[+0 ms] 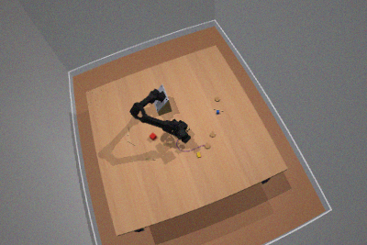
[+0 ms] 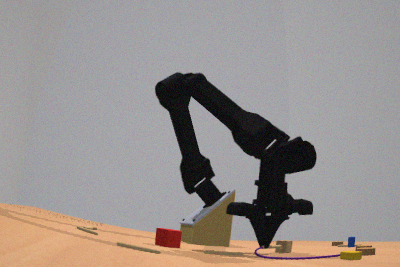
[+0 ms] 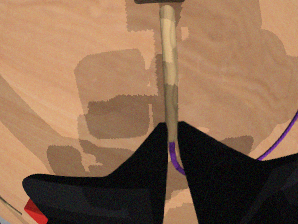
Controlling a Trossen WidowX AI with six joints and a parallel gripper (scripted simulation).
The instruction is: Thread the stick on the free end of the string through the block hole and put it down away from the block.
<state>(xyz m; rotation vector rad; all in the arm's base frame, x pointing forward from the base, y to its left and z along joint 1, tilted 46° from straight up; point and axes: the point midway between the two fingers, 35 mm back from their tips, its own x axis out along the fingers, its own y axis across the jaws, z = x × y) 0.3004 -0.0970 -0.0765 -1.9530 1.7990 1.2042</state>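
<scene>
Now: the wooden block 40 mm behind my gripper tip and 80 mm to the left of it. The rest, counted from my gripper tip: yellow piece: 190 mm ahead, 70 mm to the left, 10 mm below; then red cube: 100 mm behind, 180 mm to the right; then thin wooden stick: 10 mm behind, 10 mm to the left.
</scene>
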